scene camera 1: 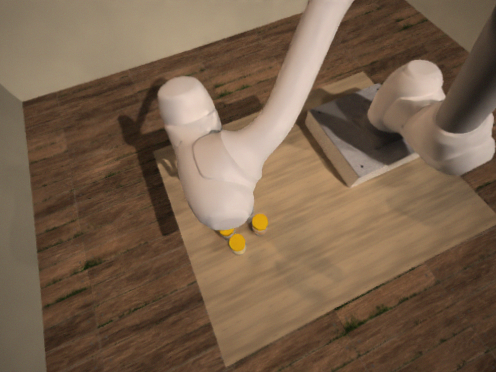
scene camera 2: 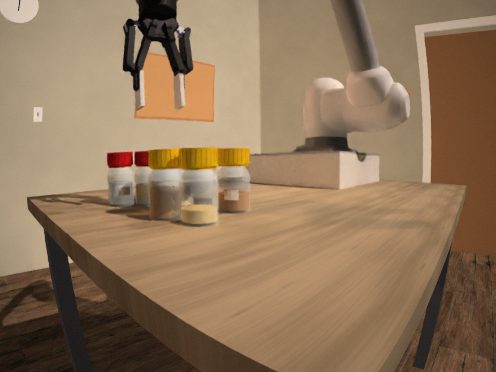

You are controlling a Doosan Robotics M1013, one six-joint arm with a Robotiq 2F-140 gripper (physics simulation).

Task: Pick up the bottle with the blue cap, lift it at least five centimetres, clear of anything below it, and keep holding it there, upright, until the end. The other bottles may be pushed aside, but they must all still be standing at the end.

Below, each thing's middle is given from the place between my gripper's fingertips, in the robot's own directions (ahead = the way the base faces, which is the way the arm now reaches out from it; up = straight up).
The brown-filled bottle (scene camera 2: 163, 184) is 130 mm below my hand, 60 mm to the left of it and 20 mm ahead of it.
